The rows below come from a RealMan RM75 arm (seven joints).
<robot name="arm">
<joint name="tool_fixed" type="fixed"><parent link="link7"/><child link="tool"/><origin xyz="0 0 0" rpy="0 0 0"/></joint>
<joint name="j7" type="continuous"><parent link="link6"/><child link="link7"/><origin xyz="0 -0.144 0" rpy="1.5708 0 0"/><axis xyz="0 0 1"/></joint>
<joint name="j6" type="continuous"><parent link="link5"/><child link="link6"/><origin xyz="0 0 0" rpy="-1.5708 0 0"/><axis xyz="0 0 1"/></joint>
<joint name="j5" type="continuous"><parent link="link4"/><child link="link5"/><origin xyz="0 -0.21 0" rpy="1.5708 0 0"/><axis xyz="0 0 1"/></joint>
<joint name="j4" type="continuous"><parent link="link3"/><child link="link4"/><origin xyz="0 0 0" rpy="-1.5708 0 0"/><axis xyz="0 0 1"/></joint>
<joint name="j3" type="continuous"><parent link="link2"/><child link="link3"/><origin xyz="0 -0.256 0" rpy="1.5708 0 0"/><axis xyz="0 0 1"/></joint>
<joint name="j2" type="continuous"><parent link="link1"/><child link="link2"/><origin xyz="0 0 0" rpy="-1.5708 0 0"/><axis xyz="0 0 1"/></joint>
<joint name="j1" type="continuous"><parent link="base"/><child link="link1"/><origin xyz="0 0 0.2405" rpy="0 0 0"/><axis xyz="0 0 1"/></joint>
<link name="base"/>
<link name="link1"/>
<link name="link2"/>
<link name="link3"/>
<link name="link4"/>
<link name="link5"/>
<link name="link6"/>
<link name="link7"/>
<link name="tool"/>
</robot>
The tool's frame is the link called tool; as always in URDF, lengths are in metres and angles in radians. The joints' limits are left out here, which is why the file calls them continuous.
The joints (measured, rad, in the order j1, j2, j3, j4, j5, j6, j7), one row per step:
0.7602 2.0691 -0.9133 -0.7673 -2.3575 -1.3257 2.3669
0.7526 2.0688 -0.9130 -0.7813 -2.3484 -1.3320 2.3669
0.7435 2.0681 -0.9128 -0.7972 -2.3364 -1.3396 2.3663
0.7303 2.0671 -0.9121 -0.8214 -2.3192 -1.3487 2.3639
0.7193 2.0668 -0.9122 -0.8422 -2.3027 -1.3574 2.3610
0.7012 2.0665 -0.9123 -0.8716 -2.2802 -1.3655 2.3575
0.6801 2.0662 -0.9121 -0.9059 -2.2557 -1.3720 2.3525
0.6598 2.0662 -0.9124 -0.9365 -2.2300 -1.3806 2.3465
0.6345 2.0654 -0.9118 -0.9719 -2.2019 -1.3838 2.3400
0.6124 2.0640 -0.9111 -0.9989 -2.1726 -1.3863 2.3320
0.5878 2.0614 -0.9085 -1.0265 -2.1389 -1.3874 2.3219
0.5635 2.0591 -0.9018 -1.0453 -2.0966 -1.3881 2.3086
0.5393 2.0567 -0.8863 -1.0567 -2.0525 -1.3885 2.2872
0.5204 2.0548 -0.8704 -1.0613 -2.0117 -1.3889 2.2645
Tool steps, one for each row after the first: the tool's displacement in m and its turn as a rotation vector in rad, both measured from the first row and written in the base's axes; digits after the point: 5 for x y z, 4 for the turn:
-0.00038 -0.00034 0.00245 0.0060 0.0076 0.0024
-0.00082 -0.00084 0.00537 0.0129 0.0174 0.0056
-0.00154 -0.00126 0.00996 0.0256 0.0303 0.0127
-0.00271 -0.00185 0.01358 0.0351 0.0428 0.0207
-0.00319 -0.00287 0.01887 0.0522 0.0585 0.0293
-0.00348 -0.00394 0.02523 0.0747 0.0738 0.0405
-0.00393 -0.00577 0.03071 0.0923 0.0907 0.0519
-0.00319 -0.00755 0.03789 0.1199 0.1061 0.0626
-0.00254 -0.00942 0.04396 0.1434 0.1231 0.0724
-0.00130 -0.01149 0.05122 0.1720 0.1420 0.0826
0.00029 -0.01395 0.05796 0.2014 0.1712 0.0894
0.00360 -0.01660 0.06543 0.2360 0.2031 0.0951
0.00644 -0.01879 0.07177 0.2672 0.2331 0.1016

